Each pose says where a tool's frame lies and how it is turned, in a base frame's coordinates. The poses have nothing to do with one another.
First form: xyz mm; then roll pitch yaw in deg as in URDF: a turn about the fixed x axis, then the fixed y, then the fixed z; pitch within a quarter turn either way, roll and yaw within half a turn.
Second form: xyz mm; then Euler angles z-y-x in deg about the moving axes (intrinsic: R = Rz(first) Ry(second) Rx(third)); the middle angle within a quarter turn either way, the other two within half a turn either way. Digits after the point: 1 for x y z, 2 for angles.
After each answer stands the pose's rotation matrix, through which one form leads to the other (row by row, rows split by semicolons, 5 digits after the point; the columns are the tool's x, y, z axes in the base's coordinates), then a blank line. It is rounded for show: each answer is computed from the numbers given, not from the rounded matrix.
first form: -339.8, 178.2, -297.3, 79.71, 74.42, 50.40
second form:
-339.8, 178.2, -297.3, 50.40, 74.42, 79.71
0.17120 0.46649 0.86780; 0.20695 0.84413 -0.49459; -0.96326 0.26426 0.04798

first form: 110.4, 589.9, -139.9, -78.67, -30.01, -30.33
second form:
110.4, 589.9, -139.9, -30.33, -30.01, -78.67
0.74742 0.52249 0.41033; -0.43728 -0.07807 0.89593; 0.50015 -0.84906 0.17012

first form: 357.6, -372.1, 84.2, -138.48, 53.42, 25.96
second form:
357.6, -372.1, 84.2, 25.96, 53.42, -138.48
0.53581 -0.15085 -0.83075; 0.26087 -0.90619 0.33281; -0.80303 -0.39504 -0.44620

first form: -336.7, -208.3, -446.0, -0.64, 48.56, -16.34
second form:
-336.7, -208.3, -446.0, -16.34, 48.56, -0.64
0.63510 0.27328 0.72247; -0.18620 0.96191 -0.20017; -0.74965 -0.00739 0.66179

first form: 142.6, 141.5, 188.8, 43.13, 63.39, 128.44
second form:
142.6, 141.5, 188.8, 128.44, 63.39, 43.13
-0.27847 -0.95163 0.12982; 0.35083 0.02504 0.93610; -0.89408 0.30622 0.32689

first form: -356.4, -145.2, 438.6, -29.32, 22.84, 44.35
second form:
-356.4, -145.2, 438.6, 44.35, 22.84, -29.32
0.65902 -0.74541 -0.10030; 0.64423 0.49061 0.58675; -0.38816 -0.45129 0.80353

